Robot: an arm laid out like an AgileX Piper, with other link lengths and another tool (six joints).
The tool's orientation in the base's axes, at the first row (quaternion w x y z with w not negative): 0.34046 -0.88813 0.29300 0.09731
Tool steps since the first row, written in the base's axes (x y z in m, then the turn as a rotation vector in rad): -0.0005 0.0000 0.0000 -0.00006 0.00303 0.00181; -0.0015 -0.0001 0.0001 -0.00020 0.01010 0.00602; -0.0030 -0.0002 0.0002 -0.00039 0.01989 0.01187; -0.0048 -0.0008 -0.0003 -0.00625 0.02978 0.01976; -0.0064 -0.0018 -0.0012 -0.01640 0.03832 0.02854; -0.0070 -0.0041 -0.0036 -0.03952 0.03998 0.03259; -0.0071 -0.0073 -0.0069 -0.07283 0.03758 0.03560; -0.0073 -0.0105 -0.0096 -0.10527 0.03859 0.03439; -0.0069 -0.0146 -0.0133 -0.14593 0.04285 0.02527; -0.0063 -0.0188 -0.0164 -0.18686 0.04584 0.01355; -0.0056 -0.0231 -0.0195 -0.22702 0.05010 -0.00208
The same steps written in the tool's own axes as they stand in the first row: -0.0004 0.0003 0.0000 -0.00210 -0.00276 0.00065; -0.0012 0.0009 -0.0002 -0.00699 -0.00920 0.00217; -0.0024 0.0018 -0.0004 -0.01377 -0.01814 0.00426; -0.0034 0.0035 -0.0004 -0.02594 -0.02492 0.00474; -0.0039 0.0055 -0.0005 -0.04130 -0.02887 0.00354; -0.0025 0.0085 -0.0002 -0.06228 -0.01851 0.00099; 0.0001 0.0123 0.0001 -0.08927 0.00081 -0.00375; 0.0024 0.0158 0.0000 -0.11553 0.01991 -0.00304; 0.0060 0.0200 0.0001 -0.14698 0.04622 0.00553; 0.0095 0.0239 -0.0003 -0.17710 0.07487 0.01520; 0.0132 0.0277 -0.0008 -0.20572 0.10445 0.02866
